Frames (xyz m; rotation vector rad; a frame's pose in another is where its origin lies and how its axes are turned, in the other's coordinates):
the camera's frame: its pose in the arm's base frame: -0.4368 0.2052 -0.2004 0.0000 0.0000 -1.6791
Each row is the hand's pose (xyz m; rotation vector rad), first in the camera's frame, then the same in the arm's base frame.
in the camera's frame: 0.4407 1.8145 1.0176 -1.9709 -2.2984 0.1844
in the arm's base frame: 1.3194 -0.4291 0.8172 -2.9780 -0.0667 0.0008
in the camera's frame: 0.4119 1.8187 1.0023 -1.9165 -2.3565 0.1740
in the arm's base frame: 1.3267 -0.4009 0.8019 -2.9867 -0.1448 0.0038
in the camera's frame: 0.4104 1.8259 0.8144 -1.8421 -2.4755 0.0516
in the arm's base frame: 1.3340 -0.4002 0.6140 -3.0666 -0.2814 -0.0292
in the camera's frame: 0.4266 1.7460 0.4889 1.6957 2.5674 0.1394
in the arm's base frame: 1.2529 -0.4076 0.2885 3.0000 0.4459 0.0221
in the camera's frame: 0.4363 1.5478 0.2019 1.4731 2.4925 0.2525
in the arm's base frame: 1.0548 -0.3958 0.0015 2.7986 0.5599 -0.0859
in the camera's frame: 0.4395 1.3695 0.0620 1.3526 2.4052 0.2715
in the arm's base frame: 0.8772 -0.3798 -0.1384 2.6779 0.5959 -0.2025
